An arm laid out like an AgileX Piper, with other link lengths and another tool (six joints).
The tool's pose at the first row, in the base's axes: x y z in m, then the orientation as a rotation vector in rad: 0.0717 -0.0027 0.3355 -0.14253 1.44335 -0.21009
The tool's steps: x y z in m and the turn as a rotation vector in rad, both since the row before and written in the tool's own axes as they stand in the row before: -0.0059 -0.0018 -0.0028 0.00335 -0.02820 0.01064; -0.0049 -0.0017 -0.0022 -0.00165 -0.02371 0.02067; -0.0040 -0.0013 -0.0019 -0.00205 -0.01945 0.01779; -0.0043 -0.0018 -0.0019 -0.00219 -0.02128 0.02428; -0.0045 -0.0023 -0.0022 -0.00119 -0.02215 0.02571; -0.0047 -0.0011 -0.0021 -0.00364 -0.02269 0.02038; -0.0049 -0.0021 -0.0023 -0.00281 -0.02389 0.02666; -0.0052 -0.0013 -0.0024 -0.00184 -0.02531 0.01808; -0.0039 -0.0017 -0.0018 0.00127 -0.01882 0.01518; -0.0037 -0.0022 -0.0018 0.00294 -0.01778 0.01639; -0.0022 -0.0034 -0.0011 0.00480 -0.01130 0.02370
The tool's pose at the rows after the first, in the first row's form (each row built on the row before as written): 0.0682 -0.0030 0.3413 -0.13457 1.41537 -0.20106; 0.0652 -0.0035 0.3461 -0.12327 1.39281 -0.18070; 0.0626 -0.0039 0.3499 -0.11403 1.37433 -0.16290; 0.0598 -0.0049 0.3540 -0.10061 1.35418 -0.13952; 0.0566 -0.0064 0.3582 -0.08549 1.33298 -0.11567; 0.0534 -0.0069 0.3624 -0.07608 1.31113 -0.09477; 0.0499 -0.0084 0.3668 -0.06194 1.28808 -0.06912; 0.0461 -0.0093 0.3712 -0.05259 1.26325 -0.05150; 0.0432 -0.0108 0.3745 -0.04230 1.24469 -0.03862; 0.0403 -0.0128 0.3775 -0.02983 1.22709 -0.02581; 0.0385 -0.0161 0.3793 -0.01124 1.21594 -0.00793
